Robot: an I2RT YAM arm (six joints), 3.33 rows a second.
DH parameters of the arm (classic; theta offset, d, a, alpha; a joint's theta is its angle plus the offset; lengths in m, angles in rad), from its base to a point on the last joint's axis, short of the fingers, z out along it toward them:
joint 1: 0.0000 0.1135 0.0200 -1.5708
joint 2: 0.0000 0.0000 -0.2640 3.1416
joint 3: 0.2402 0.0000 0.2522 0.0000
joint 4: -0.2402 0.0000 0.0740 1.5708
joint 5: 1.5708 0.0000 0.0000 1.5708
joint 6: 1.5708 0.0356 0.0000 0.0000
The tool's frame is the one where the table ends.
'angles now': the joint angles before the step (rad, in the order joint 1, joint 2, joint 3, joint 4, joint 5, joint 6). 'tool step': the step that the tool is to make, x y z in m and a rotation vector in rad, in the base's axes. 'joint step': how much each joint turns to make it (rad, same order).
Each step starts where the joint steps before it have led.
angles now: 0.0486 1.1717 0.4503 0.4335 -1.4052 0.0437
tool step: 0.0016 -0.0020 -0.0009 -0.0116 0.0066 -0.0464
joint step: -0.0083 0.0002 0.0001 -0.0064 0.0398 0.0007
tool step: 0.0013 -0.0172 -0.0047 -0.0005 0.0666 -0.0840
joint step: -0.0787 -0.0004 -0.0001 -0.0608 0.0052 0.0062
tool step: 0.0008 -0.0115 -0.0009 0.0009 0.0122 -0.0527
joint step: -0.0526 0.0003 0.0001 -0.0114 0.0000 0.0006
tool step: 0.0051 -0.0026 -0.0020 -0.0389 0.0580 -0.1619
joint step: -0.0019 -0.0001 0.0002 -0.0007 0.1652 0.0561
